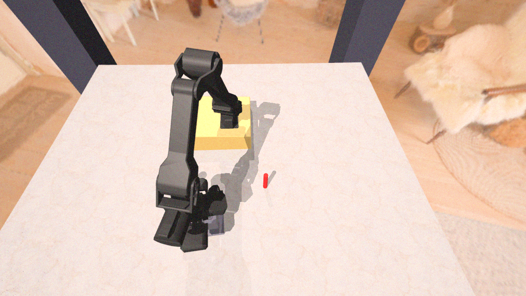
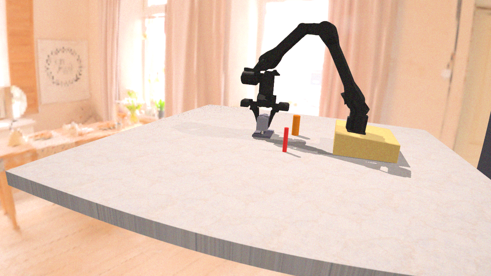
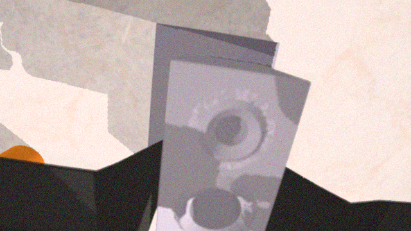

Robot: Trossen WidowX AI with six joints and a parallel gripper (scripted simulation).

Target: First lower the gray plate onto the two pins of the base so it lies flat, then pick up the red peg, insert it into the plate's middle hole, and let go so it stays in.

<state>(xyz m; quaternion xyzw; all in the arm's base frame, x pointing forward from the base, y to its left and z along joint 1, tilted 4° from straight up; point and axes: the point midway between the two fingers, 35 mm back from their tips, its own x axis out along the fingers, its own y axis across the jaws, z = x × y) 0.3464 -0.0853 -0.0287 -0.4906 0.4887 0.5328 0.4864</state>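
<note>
The base is 20 mm below my gripper tip. The rest, counted from my gripper tip: gray plate (30 mm above); orange cylinder (120 mm behind, 50 mm to the right, 10 mm above); red peg (120 mm behind, 200 mm to the left, 10 mm above).
</note>
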